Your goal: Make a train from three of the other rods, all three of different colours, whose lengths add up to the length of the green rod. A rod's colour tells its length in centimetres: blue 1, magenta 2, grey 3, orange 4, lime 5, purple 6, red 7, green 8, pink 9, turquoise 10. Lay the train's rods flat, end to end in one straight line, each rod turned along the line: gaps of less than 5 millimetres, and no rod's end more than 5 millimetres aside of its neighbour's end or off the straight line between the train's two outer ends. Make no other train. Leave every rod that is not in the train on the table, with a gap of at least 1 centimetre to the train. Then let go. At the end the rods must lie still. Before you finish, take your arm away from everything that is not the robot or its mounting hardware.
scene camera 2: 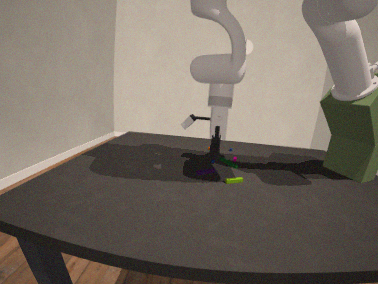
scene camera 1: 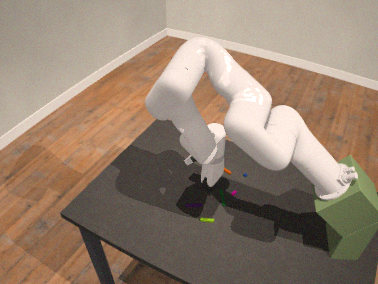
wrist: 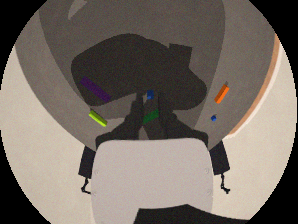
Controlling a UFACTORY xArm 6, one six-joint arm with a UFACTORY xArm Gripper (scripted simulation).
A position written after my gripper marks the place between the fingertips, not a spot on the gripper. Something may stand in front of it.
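Observation:
Scene camera 2: my gripper (scene camera 2: 213, 158). Wrist view: gripper (wrist: 150, 98).

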